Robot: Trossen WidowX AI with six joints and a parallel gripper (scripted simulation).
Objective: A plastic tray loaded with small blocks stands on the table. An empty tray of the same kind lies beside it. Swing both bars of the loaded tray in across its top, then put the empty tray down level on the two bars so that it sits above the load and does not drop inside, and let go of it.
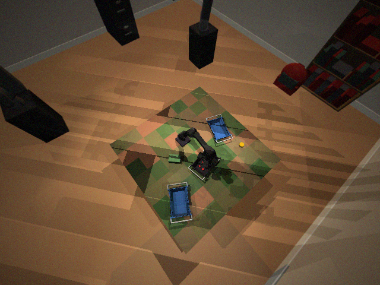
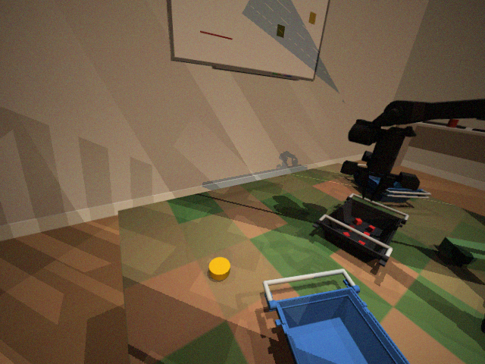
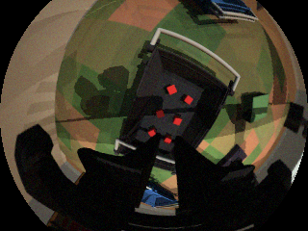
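Right now the blue tray is 38 cm to the left of my gripper tip, 23 cm behind it and 8 cm below it. The rest, counted from my gripper tip: yellow disc (46 cm to the left, 12 cm below, 5 cm ahead); green block (24 cm behind, 21 cm to the right, 11 cm below).
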